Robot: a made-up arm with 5 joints.
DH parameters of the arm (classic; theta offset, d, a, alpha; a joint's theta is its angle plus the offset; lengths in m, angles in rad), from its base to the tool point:
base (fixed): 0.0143 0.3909 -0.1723 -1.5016
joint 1: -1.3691 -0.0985 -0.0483 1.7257
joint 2: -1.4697 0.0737 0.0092 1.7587
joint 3: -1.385 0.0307 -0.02 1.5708
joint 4: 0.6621 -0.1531 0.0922 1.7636
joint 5: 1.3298 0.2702 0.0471 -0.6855
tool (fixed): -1.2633 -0.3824 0 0
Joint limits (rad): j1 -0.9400..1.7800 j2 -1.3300..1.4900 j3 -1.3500..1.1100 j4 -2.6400..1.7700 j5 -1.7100..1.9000
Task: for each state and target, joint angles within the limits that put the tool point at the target. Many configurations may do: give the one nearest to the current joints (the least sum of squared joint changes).
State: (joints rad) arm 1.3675 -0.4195 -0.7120 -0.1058 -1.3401
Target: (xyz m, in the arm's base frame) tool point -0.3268 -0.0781 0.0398
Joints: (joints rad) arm 1.3180 -0.5187 -1.1653 -0.2825 -1.0729
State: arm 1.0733 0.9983 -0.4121 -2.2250 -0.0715
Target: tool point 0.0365 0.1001 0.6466
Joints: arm 1.3002 1.4062 -0.2070 -2.5520 -0.3762
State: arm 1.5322 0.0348 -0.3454 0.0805 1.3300
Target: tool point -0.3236 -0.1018 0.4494
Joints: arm 1.7725 0.6483 -0.1789 0.2506 1.5958
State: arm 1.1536 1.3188 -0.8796 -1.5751 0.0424
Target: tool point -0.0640 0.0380 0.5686
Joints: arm 0.9137 0.6048 -0.7737 -2.0828 0.5535
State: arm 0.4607 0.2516 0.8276 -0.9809 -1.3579
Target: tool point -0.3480 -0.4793 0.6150
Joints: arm 0.9153 0.3062 1.0312 -0.8643 -1.2551
